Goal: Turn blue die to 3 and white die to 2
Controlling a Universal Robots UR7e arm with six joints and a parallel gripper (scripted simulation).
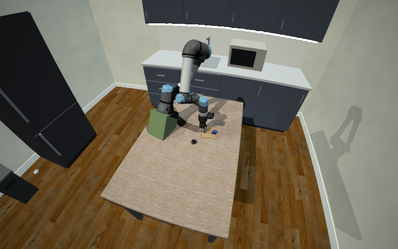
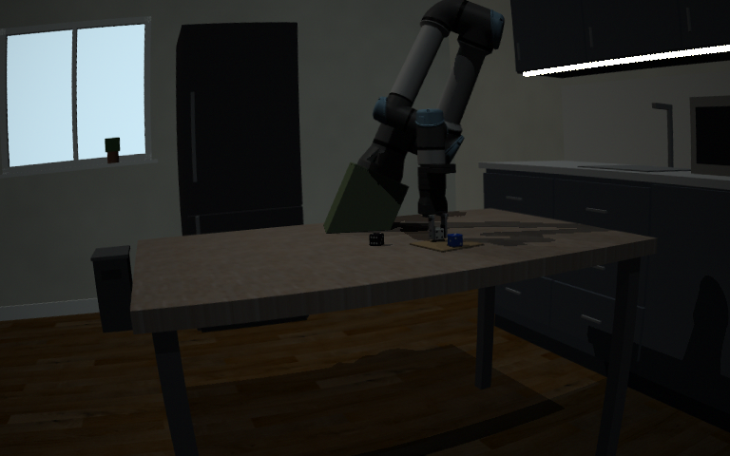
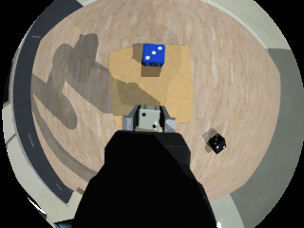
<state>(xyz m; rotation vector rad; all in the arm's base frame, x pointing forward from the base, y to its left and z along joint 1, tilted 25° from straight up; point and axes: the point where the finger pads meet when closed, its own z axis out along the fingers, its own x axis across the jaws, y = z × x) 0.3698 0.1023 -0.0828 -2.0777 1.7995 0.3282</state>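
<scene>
Right now the white die is 1 cm below my hand and 1 cm behind it. Also, from my hand: black die 16 cm to the right, 4 cm behind, 1 cm below; blue die 9 cm ahead, 1 cm to the left, 1 cm below; tan mat 4 cm ahead, 3 cm below, 1 cm to the left.
</scene>
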